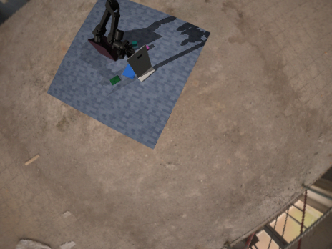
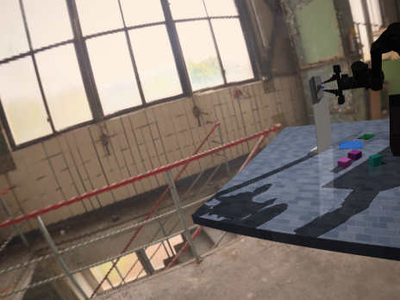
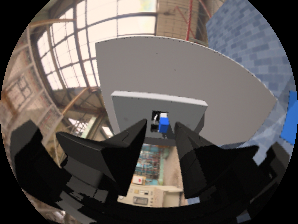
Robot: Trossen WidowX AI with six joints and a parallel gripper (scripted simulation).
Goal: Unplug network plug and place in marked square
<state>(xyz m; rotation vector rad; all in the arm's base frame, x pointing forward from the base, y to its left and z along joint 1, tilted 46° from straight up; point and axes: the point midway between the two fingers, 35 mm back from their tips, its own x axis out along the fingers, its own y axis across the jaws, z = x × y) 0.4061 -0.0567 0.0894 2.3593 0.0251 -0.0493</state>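
The network plug lies 10 mm ahead of my gripper tip. From my gripper tip the other things lie so: upright grey panel (140 mm below, 30 mm ahead); then purple cube (310 mm below, 140 mm behind, 120 mm to the left); then blue marked square (330 mm below, 110 mm behind, 70 mm to the right).
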